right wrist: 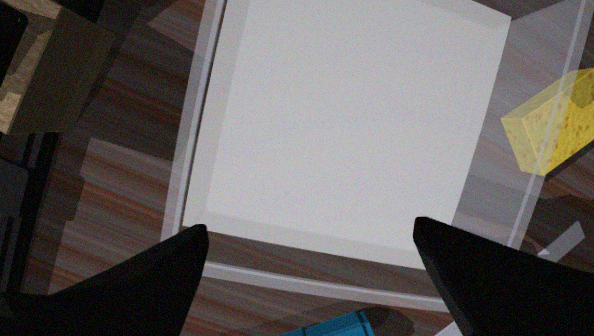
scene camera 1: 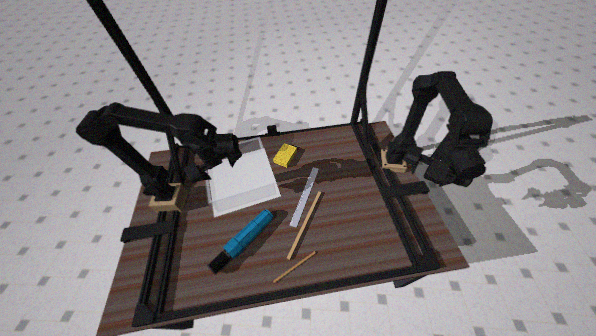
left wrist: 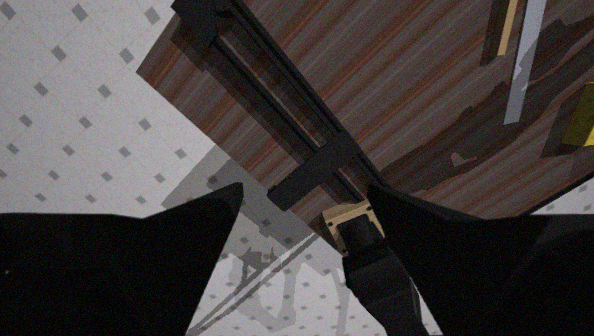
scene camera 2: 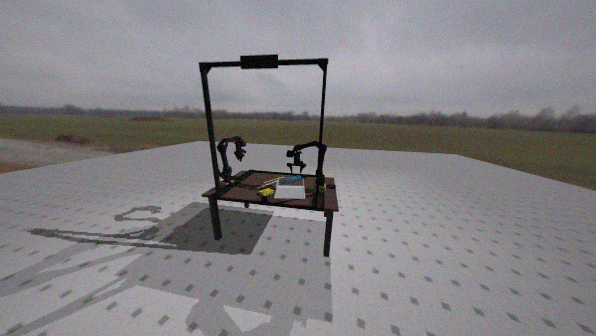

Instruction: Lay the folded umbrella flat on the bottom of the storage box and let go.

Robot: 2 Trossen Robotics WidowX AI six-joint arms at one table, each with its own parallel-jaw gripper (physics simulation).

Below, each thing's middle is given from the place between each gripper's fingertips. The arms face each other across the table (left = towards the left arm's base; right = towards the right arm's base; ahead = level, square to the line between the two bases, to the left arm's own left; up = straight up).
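Scene:
Counting from my left hand, the grey flat strip [left wrist: 531,24] is 14 cm behind, 38 cm to the right and 20 cm below. From that same left hand, the yellow block [right wrist: 567,144] is 43 cm to the right, 36 cm behind and 19 cm below, while the folded umbrella [scene camera 1: 236,245] is 65 cm to the right, 1 cm ahead and 17 cm below. There's also the storage box [scene camera 1: 250,179], which is 28 cm behind my left hand, 65 cm to the right of it and 15 cm below it.
My right hand is 4 cm to the right of the folded umbrella, 22 cm short of it and 14 cm above it. Measured from my right hand, the storage box is 4 cm to the left, 7 cm behind and 12 cm below; the grey flat strip is 7 cm ahead, 31 cm to the left and 16 cm below; and the yellow block is 16 cm behind, 26 cm to the left and 15 cm below.

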